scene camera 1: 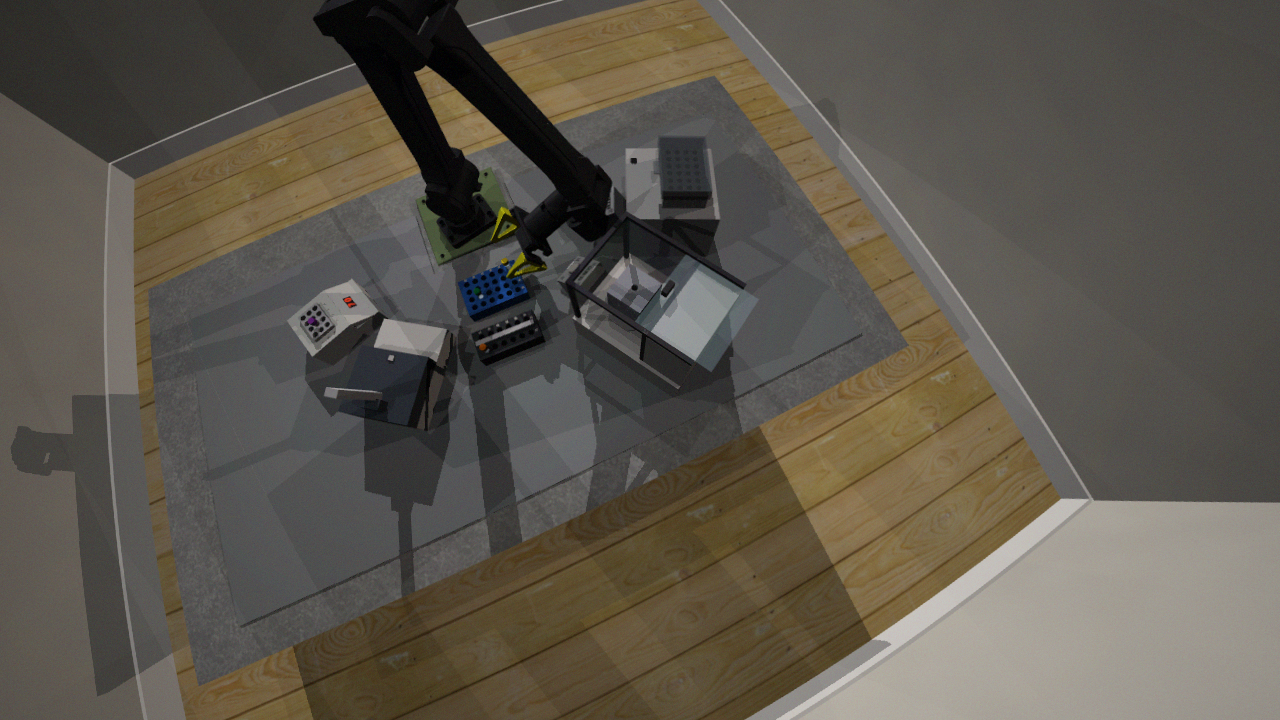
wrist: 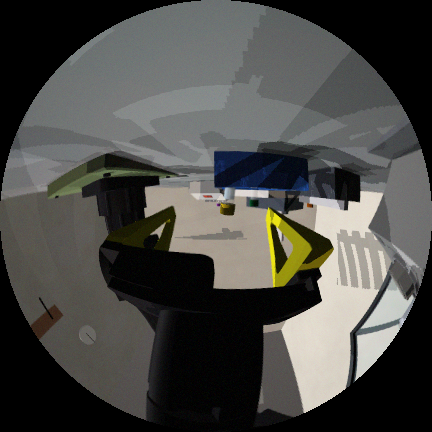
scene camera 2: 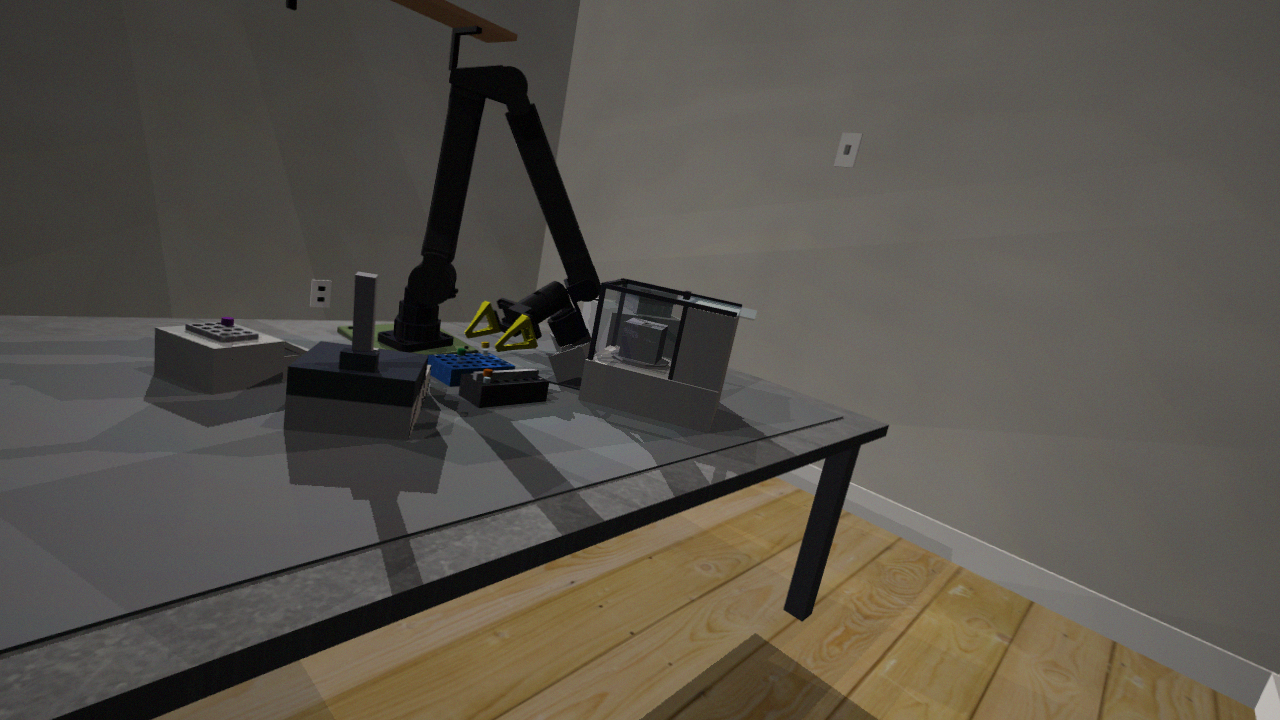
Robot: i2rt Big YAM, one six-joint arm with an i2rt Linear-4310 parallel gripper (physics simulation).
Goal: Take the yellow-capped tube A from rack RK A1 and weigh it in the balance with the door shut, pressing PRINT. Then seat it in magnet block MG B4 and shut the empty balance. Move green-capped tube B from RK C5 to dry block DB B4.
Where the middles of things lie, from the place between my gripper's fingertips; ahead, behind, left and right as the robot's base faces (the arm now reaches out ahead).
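Glass-box balance [scene camera 1: 659, 308]: my hand is 17 cm to the right of it, 30 cm short of it and 6 cm below it.
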